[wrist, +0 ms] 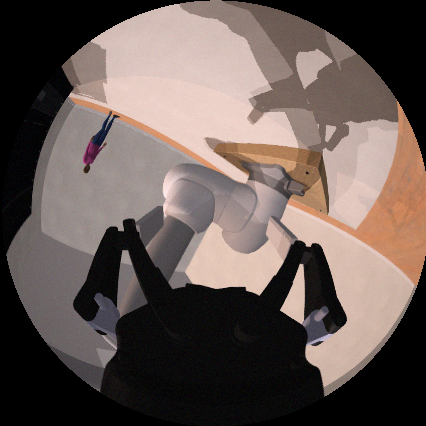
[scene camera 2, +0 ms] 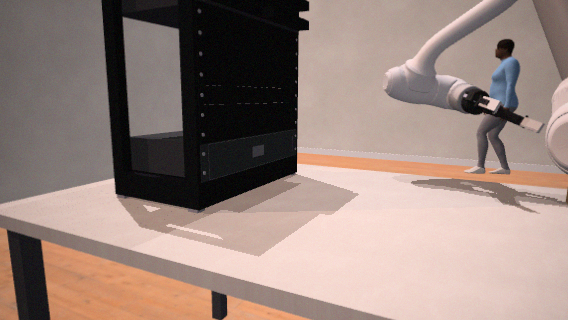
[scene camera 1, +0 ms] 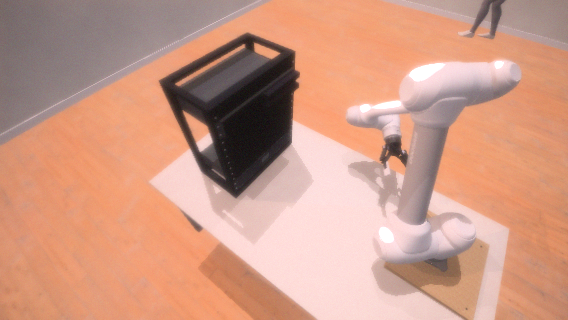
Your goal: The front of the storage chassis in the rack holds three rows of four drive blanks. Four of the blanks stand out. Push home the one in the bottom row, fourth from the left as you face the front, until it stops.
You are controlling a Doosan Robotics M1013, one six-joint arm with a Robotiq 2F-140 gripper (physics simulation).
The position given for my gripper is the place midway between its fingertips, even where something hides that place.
Observation:
I see my gripper (scene camera 2: pixel 519 117) and a black rack (scene camera 2: pixel 225 150).
The black rack also shows in scene camera 1 (scene camera 1: pixel 246 100). My gripper also shows in the wrist view (wrist: pixel 215 220).

